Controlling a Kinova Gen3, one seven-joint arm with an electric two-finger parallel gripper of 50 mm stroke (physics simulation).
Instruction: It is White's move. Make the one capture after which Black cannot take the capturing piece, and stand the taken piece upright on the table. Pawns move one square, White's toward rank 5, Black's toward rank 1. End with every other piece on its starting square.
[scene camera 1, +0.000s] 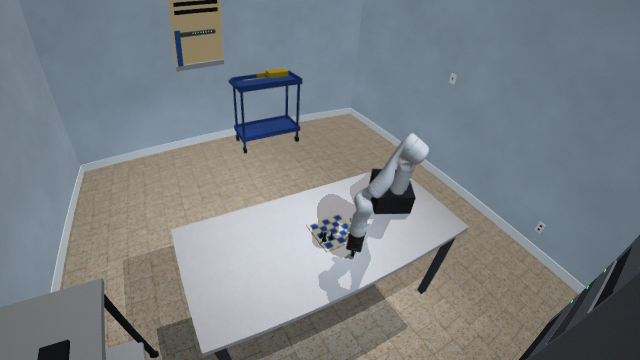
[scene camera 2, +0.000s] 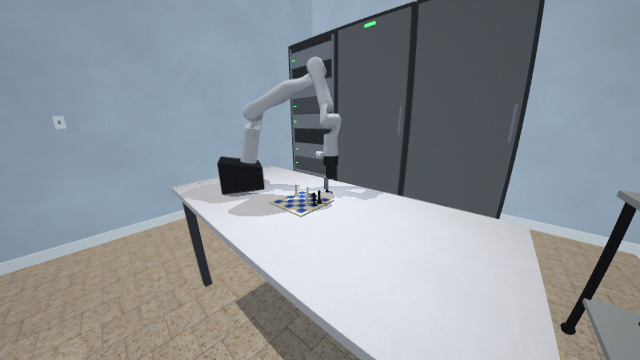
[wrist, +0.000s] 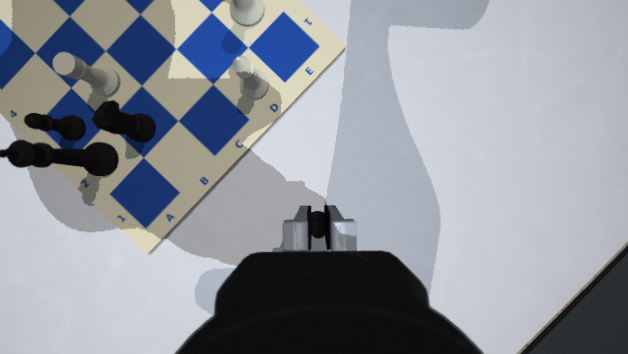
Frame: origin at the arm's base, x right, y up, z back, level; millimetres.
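Seen in the pictures: gripper, fingertip midpoint: (scene camera 1: 353, 252) (scene camera 2: 326, 188) (wrist: 317, 220); arm's base at its link origin: (scene camera 1: 397, 188) (scene camera 2: 248, 161).
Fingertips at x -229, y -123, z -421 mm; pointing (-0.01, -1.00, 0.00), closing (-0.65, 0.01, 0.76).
Note:
Pixels of each thing's top centre, then the offset from my fingertips to it. "pt": a spot on its surface instead. Level surfaces: height alone.
- small black piece at its top centre: (wrist: 318, 232) dz -3, dx -4, dy +15 mm
- board at its top centre: (wrist: 141, 50) (scene camera 2: 301, 200) (scene camera 1: 333, 230) dz -17, dx +182, dy -10 mm
- tall black piece with a pointed tip, surface spot: (wrist: 101, 159) pt dz -88, dx +135, dy -1 mm
- black knight at its top centre: (wrist: 97, 114) dz -55, dx +139, dy +29 mm
- smaller black piece at its top centre: (wrist: 27, 119) dz -95, dx +172, dy +21 mm
- white rook-like piece at its top centre: (wrist: 63, 63) dz -53, dx +182, dy +23 mm
- slim white piece at its top centre: (wrist: 237, 58) dz +30, dx +107, dy +33 mm
- white table at its surface level: dy -16 mm
My gripper (scene camera 1: 352, 252) (scene camera 2: 327, 188) (wrist: 317, 220) is shut on a small black piece (wrist: 318, 228) with a round top, low over the table beside the board (scene camera 1: 314, 226) (scene camera 2: 301, 210) (wrist: 145, 192); whether its base touches the table I cannot tell. In the wrist view, a tall black piece with a pointed tip (wrist: 101, 159) stands on A2, a black knight (wrist: 142, 127) on B2, a smaller black piece (wrist: 74, 127) on A3, a white rook-like piece (wrist: 105, 82) on B3 and a slim white piece (wrist: 255, 85) on D1. Another white piece (wrist: 247, 11), partly cut off, stands on E2.
The white table (scene camera 1: 240, 280) (scene camera 2: 400, 260) (wrist: 520, 150) carries the board and the black arm base (scene camera 1: 395, 201) (scene camera 2: 241, 176). The table's edge crosses the lower right of the wrist view. A blue cart (scene camera 1: 267, 129) stands apart on the floor. Tall grey cabinets (scene camera 2: 370, 100) stand behind the table.

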